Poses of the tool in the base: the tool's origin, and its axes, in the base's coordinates. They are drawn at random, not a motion.
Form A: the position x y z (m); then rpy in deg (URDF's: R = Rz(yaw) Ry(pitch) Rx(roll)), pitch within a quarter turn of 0, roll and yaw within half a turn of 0.
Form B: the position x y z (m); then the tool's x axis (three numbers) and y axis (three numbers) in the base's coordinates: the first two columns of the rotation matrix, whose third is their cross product. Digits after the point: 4 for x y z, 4 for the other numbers.
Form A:
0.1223, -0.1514, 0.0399, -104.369, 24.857, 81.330
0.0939, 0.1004, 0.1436, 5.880, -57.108, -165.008
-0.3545, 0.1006, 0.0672, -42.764, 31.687, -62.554
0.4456, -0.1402, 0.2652, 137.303, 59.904, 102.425
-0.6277, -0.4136, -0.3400, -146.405, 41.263, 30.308
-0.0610, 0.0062, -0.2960, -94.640, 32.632, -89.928
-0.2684, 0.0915, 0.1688, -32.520, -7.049, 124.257
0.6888, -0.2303, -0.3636, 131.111, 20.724, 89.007
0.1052, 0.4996, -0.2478, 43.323, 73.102, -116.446
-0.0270, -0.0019, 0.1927, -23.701, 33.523, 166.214
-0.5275, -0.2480, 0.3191, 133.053, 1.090, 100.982
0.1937, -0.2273, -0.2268, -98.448, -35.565, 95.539
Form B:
0.1223, -0.1514, 0.0399, 0.1368, 0.8970, -0.4204, 0.1839, -0.4400, -0.8790
0.0939, 0.1004, 0.1436, -0.5246, -0.1405, 0.8397, 0.3404, -0.9386, 0.0556
-0.3545, 0.1006, 0.0672, 0.3922, -0.7552, -0.5253, 0.4871, 0.6549, -0.5778
0.4456, -0.1402, 0.2652, -0.1079, 0.4897, -0.8652, 0.5915, 0.7311, 0.3400
-0.6277, -0.4136, -0.3400, 0.6490, 0.3793, -0.6595, 0.1053, -0.9033, -0.4159
-0.0610, 0.0062, -0.2960, 0.0011, -0.8422, -0.5392, -0.0816, 0.5374, -0.8394
-0.2684, 0.0915, 0.1688, -0.5587, 0.8203, 0.1227, -0.7341, -0.4201, -0.5335
0.6888, -0.2303, -0.3636, 0.0162, 0.9352, -0.3539, 0.6620, 0.2552, 0.7047
0.1052, 0.4996, -0.2478, -0.1295, -0.2603, -0.9568, 0.3590, -0.9118, 0.1994
-0.0270, -0.0019, 0.1927, -0.8096, 0.1987, -0.5523, -0.0026, -0.9422, -0.3351
-0.5275, -0.2480, 0.3191, -0.1905, 0.9815, -0.0190, 0.6675, 0.1437, 0.7306
0.1937, -0.2273, -0.2268, -0.0785, 0.8097, 0.5816, 0.0907, 0.5868, -0.8046

